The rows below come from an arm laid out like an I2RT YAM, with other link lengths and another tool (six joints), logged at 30 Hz.
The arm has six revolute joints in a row. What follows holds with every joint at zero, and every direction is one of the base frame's.
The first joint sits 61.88 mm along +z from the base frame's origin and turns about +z.
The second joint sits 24 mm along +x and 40.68 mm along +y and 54.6 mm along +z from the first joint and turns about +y.
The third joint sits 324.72 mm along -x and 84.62 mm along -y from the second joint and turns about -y.
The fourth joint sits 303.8 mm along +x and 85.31 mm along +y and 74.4 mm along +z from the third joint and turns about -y.
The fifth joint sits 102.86 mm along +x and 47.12 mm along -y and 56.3 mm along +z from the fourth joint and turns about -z.
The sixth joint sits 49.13 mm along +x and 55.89 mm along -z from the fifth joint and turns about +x.
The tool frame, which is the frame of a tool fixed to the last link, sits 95 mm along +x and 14 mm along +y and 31 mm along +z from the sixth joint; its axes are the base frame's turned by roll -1.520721, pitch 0.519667 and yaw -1.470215 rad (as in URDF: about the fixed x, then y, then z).
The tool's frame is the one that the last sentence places.
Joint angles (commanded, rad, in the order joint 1, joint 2, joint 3, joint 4, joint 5, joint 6), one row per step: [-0.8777, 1.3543, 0.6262, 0.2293, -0.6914, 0.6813]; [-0.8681, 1.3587, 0.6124, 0.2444, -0.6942, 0.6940]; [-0.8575, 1.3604, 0.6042, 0.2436, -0.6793, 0.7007]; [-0.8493, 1.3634, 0.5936, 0.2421, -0.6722, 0.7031]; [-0.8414, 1.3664, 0.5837, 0.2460, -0.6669, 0.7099]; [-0.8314, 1.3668, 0.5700, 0.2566, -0.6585, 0.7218]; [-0.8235, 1.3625, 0.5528, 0.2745, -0.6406, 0.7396]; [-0.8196, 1.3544, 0.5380, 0.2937, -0.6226, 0.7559]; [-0.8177, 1.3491, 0.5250, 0.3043, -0.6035, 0.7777]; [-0.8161, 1.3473, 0.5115, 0.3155, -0.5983, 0.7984]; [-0.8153, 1.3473, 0.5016, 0.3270, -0.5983, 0.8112]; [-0.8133, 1.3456, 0.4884, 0.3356, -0.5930, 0.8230]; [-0.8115, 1.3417, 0.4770, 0.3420, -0.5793, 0.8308]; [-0.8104, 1.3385, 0.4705, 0.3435, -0.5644, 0.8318]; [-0.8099, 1.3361, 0.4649, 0.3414, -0.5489, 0.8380]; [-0.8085, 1.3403, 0.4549, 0.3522, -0.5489, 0.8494]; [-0.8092, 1.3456, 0.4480, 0.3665, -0.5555, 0.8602]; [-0.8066, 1.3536, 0.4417, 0.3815, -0.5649, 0.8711]
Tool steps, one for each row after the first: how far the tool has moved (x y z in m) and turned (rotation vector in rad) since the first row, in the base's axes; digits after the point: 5 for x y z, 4 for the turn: [0.00172, 0.00451, -0.00546, 0.0150, -0.0004, 0.0074]; [0.00284, 0.00738, -0.01101, 0.0246, 0.0113, 0.0023]; [0.00322, 0.01101, -0.01797, 0.0359, 0.0237, 0.0034]; [0.00386, 0.01425, -0.02346, 0.0470, 0.0310, 0.0040]; [0.00442, 0.01813, -0.02849, 0.0576, 0.0354, 0.0020]; [0.00347, 0.02031, -0.03220, 0.0641, 0.0367, -0.0126]; [0.00172, 0.02079, -0.03288, 0.0639, 0.0324, -0.0308]; [-0.00082, 0.02038, -0.03577, 0.0754, 0.0341, -0.0542]; [-0.00272, 0.02166, -0.03963, 0.0929, 0.0336, -0.0653]; [-0.00378, 0.02279, -0.04210, 0.1034, 0.0309, -0.0695]; [-0.00563, 0.02456, -0.04621, 0.1144, 0.0332, -0.0769]; [-0.00782, 0.02514, -0.04927, 0.1175, 0.0371, -0.0904]; [-0.00956, 0.02482, -0.05125, 0.1146, 0.0427, -0.1030]; [-0.01163, 0.02415, -0.05401, 0.1185, 0.0503, -0.1189]; [-0.01256, 0.02553, -0.05823, 0.1311, 0.0512, -0.1222]; [-0.01283, 0.02622, -0.06043, 0.1417, 0.0462, -0.1212]; [-0.01190, 0.02817, -0.06315, 0.1544, 0.0417, -0.1145]
